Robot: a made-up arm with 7 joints.
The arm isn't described. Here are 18 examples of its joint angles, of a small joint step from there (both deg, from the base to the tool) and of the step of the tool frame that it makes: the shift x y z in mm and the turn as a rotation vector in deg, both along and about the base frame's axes.
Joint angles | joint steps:
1: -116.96 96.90 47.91 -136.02 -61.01 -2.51 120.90 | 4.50 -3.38 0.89 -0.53 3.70 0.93 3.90
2: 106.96 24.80 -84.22 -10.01 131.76 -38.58 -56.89 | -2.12 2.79 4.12 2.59 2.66 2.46 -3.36
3: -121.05 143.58 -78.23 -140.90 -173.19 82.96 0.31 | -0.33 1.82 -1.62 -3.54 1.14 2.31 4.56
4: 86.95 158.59 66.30 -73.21 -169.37 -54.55 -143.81 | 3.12 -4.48 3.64 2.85 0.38 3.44 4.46
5: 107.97 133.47 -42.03 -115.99 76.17 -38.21 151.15 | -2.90 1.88 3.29 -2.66 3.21 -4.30 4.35
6: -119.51 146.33 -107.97 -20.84 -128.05 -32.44 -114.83 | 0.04 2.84 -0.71 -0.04 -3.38 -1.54 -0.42
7: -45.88 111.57 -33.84 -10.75 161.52 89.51 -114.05 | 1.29 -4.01 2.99 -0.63 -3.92 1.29 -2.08
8: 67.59 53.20 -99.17 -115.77 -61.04 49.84 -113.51 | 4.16 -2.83 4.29 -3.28 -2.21 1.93 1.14
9: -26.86 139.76 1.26 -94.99 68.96 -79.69 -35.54 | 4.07 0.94 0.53 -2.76 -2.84 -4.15 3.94
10: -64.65 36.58 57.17 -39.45 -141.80 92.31 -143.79 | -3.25 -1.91 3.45 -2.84 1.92 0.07 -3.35
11: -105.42 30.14 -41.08 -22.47 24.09 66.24 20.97 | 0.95 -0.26 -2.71 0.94 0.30 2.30 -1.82
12: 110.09 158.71 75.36 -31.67 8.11 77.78 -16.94 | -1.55 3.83 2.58 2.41 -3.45 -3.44 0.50
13: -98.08 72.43 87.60 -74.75 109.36 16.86 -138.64 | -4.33 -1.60 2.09 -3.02 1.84 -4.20 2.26
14: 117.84 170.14 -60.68 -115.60 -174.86 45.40 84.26 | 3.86 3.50 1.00 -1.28 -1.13 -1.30 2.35
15: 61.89 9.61 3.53 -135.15 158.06 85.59 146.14 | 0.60 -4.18 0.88 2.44 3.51 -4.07 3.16
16: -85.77 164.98 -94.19 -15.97 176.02 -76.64 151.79 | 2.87 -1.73 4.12 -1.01 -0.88 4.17 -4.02
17: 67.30 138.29 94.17 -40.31 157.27 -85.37 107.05 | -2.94 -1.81 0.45 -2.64 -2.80 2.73 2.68
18: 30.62 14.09 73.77 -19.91 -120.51 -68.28 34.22 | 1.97 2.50 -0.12 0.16 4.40 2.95 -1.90
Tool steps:
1: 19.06 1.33 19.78 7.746 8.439 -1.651
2: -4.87 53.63 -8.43 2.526 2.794 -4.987
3: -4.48 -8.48 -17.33 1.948 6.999 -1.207
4: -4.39 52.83 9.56 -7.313 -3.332 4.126
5: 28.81 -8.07 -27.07 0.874 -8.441 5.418
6: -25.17 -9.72 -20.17 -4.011 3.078 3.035
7: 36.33 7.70 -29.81 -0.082 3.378 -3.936
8: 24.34 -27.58 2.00 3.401 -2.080 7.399
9: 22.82 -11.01 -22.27 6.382 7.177 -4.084
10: 3.28 -12.58 24.76 -6.339 -5.230 0.010
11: 7.86 2.45 -17.46 3.346 4.277 2.221
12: 25.55 -33.88 7.97 -0.584 -1.245 -6.237
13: 2.73 -5.29 -12.31 -1.616 -10.440 -4.812
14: 2.35 -7.65 -15.97 -1.266 5.391 -1.613
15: -9.12 -4.99 -14.22 -6.877 5.355 5.776
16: 21.04 7.81 33.68 -1.907 1.496 -6.165
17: -18.74 -5.17 20.96 4.483 -2.764 -3.752
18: -19.14 22.26 21.98 6.561 1.603 1.200
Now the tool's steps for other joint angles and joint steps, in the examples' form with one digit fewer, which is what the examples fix.
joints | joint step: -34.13 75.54 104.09 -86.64 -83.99 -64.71 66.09 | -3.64 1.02 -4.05 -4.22 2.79 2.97 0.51
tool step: 1.6 -25.4 24.3 5.43 -4.03 -0.46
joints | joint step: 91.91 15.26 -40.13 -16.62 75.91 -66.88 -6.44 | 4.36 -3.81 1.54 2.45 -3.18 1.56 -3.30
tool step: 4.7 -52.0 43.7 -3.47 7.63 2.75
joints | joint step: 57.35 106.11 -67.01 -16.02 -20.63 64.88 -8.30 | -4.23 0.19 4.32 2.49 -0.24 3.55 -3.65
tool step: 21.1 1.7 4.9 6.97 -4.96 -4.34
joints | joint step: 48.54 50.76 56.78 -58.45 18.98 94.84 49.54 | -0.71 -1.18 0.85 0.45 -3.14 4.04 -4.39
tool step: -6.9 -3.1 -7.7 -5.55 2.49 1.38
